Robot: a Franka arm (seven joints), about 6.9 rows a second.
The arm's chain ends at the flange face. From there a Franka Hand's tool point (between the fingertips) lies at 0.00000 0.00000 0.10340 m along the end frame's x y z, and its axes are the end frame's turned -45 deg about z.
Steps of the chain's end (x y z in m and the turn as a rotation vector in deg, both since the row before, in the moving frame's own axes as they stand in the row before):
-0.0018 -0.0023 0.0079 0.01 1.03 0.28
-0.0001 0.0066 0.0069 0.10 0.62 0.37
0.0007 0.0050 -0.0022 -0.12 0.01 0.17
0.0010 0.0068 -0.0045 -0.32 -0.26 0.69
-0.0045 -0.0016 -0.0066 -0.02 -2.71 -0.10
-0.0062 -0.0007 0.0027 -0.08 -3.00 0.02
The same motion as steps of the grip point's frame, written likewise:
0.0017 -0.0016 0.0079 -0.72 0.74 0.28
-0.0038 0.0053 0.0069 -0.37 0.51 0.37
-0.0032 0.0042 -0.0022 -0.09 -0.08 0.17
-0.0048 0.0056 -0.0045 -0.04 -0.41 0.69
-0.0055 -0.0077 -0.0067 1.90 -1.93 -0.10
-0.0078 -0.0086 0.0026 2.06 -2.18 0.02

